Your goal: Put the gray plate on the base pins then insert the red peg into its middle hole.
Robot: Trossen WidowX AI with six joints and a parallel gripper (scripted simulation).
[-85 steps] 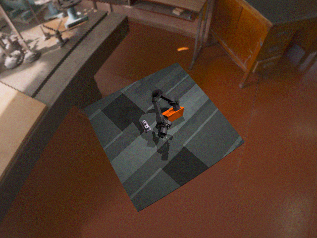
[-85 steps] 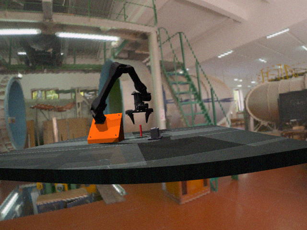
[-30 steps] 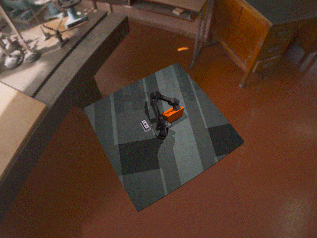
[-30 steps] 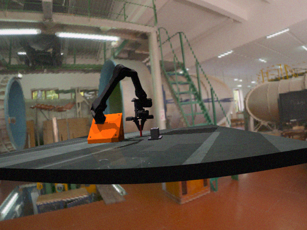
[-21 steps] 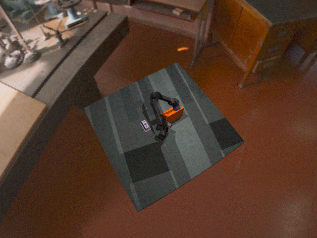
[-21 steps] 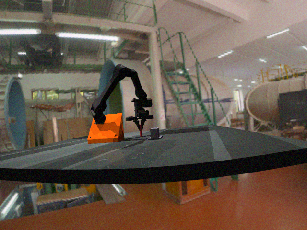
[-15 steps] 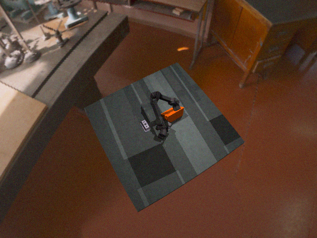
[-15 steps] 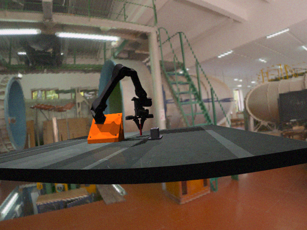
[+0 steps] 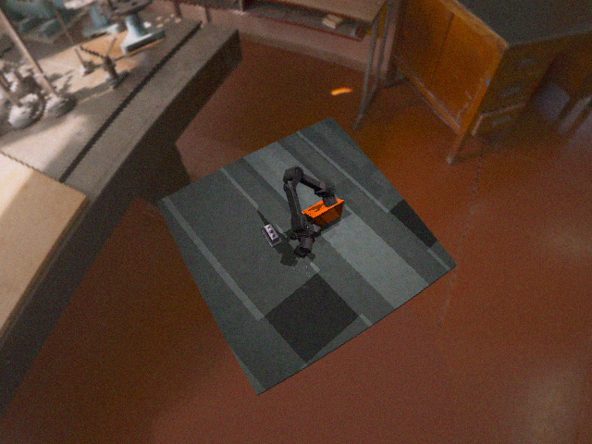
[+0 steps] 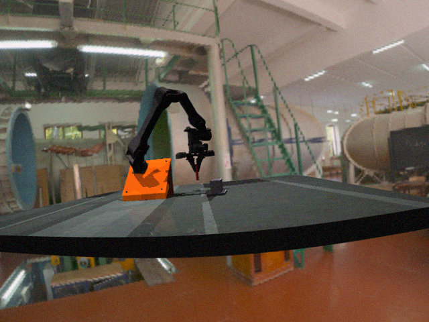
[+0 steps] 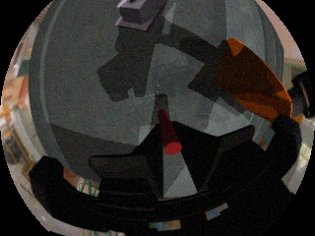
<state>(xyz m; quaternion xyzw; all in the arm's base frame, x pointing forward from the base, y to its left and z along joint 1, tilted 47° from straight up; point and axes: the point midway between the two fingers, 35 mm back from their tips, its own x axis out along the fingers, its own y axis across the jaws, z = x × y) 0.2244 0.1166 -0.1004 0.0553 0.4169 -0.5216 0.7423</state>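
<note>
Now: gripper tip 19 cm to the left of the gray plate, 13 cm short of it and 5 cm above it. From my gripper tip the other things lie so: base (19 cm to the right, 13 cm ahead, 8 cm below); then red peg (right at my gripper tip).
</note>
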